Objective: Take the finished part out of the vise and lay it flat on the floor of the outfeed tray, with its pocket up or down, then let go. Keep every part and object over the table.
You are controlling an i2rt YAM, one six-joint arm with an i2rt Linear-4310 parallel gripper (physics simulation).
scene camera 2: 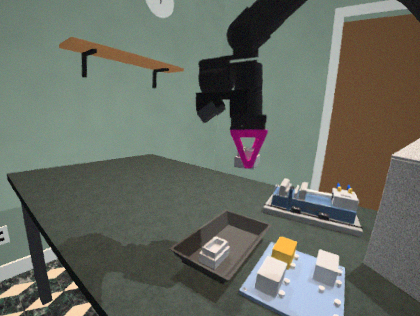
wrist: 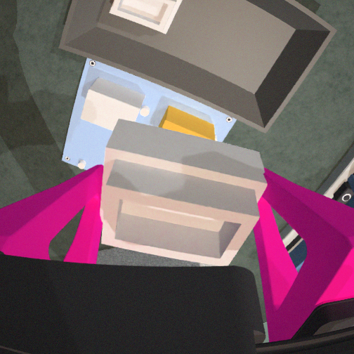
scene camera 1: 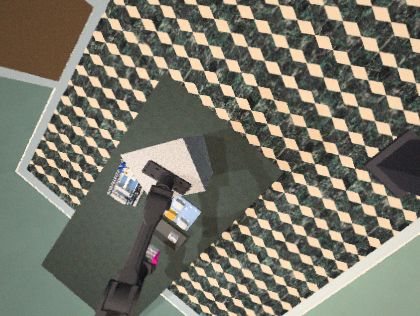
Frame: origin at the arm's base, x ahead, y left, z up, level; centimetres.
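Seen in the pictures: gripper, fingertip midpoint: (scene camera 2: 248,165) (scene camera 1: 153,249); arm's base, link origin: (scene camera 1: 167,177).
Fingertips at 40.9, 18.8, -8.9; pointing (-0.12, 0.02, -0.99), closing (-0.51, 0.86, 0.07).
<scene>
Pixels of each thing's middle, then the offset from my fingertips to it, as dx, dy, dz. "spot": a spot on its surface instead. Level surfaces: height alone.
- pale stepped block, body centre: (scene camera 2: 247,157) (scene camera 1: 151,252) +0.3, +0.0, +1.7
- dark outfeed tray, surface spot: (scene camera 2: 242,235) spot: +2.5, -5.8, -20.4
- pale part, body centre: (scene camera 2: 214,251) (scene camera 1: 173,237) +2.1, +6.4, -18.6
- vise, body centre: (scene camera 2: 312,200) (scene camera 1: 128,182) -6.7, -37.3, -16.6
- light blue plate, body centre: (scene camera 2: 297,280) (scene camera 1: 181,212) -13.8, -0.7, -21.2
- orange block, body centre: (scene camera 2: 284,252) (scene camera 1: 171,214) -9.1, -4.7, -19.0
- table, surface height: dz -21.6
My gripper (scene camera 1: 155,258) (scene camera 2: 248,155) (wrist: 177,176) is shut on the finished part, a pale stepped block (scene camera 2: 240,161) (wrist: 182,200), gripped by two opposite sides. Its rectangular pocket faces the wrist camera. The part hangs high over the table, clear of the vise. The dark outfeed tray (scene camera 1: 161,229) (scene camera 2: 242,235) (wrist: 240,45) lies lower down, to one side of the gripper in scene view 1. Another pale part (scene camera 1: 173,237) (scene camera 2: 215,251) (wrist: 145,14) sits in the tray with its pocket up. The vise (scene camera 1: 127,185) (scene camera 2: 320,205) has a blue body and stands apart from the tray.
A light blue plate (scene camera 1: 194,213) (scene camera 2: 309,292) (wrist: 75,137) with two pale blocks and an orange block (scene camera 2: 284,250) (wrist: 187,123) lies beside the tray. A large speckled grey block (scene camera 1: 165,152) (scene camera 2: 395,215) stands beyond the vise and plate. The table (scene camera 1: 90,245) (scene camera 2: 125,200) is dark green.
</scene>
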